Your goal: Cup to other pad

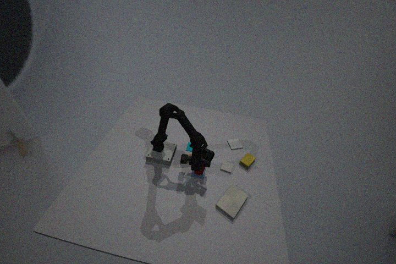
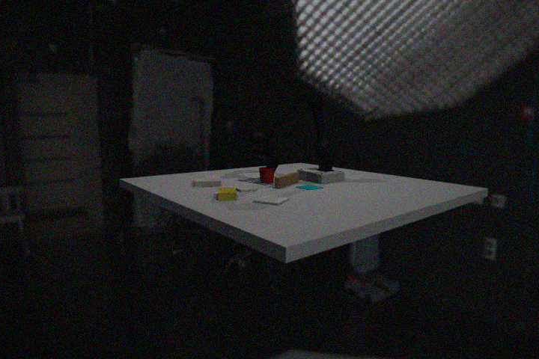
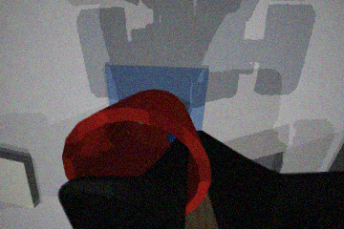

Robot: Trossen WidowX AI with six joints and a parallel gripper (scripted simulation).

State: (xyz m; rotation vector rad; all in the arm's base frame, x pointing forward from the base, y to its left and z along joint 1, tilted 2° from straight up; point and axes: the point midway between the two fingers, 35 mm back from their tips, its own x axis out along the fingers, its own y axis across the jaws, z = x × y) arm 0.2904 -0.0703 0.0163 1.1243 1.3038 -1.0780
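Right now my gripper tip is 20 mm to the right of the blue marble, 20 mm above it and 10 mm short of it. Also, from my gripper tip: green marble (40 mm ahead, 20 mm below); then red cup (30 mm ahead); then blue pad (40 mm below, 30 mm ahead).
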